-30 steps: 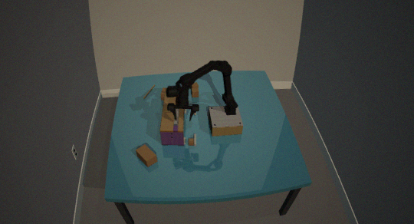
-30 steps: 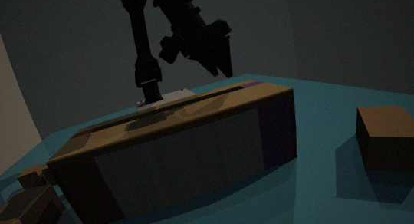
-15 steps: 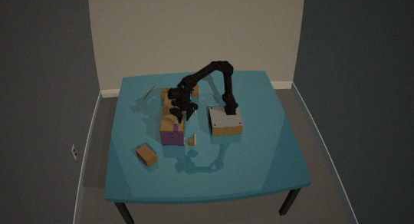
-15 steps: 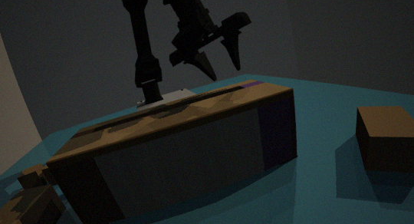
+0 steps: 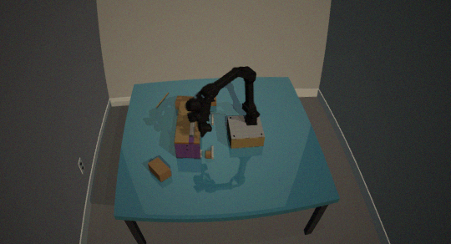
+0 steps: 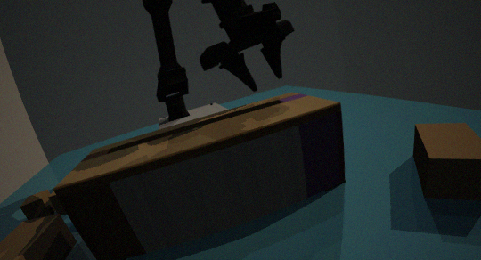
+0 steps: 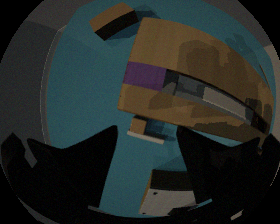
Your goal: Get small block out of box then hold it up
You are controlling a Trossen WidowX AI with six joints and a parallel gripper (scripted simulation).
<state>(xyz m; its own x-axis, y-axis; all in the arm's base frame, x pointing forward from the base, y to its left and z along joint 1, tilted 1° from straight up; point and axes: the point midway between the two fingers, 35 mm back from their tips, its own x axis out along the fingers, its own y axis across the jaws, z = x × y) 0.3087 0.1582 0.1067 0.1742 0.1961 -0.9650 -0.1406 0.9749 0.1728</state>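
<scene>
Now: gripper tip 4 cm past the brown block, 3 cm to the right of it and 14 cm above it. From my gripper tip the other things lie so: thin stick (26 cm ahead, 55 cm to the right, 15 cm below); then box (3 cm ahead, 15 cm to the right, 9 cm below).
</scene>
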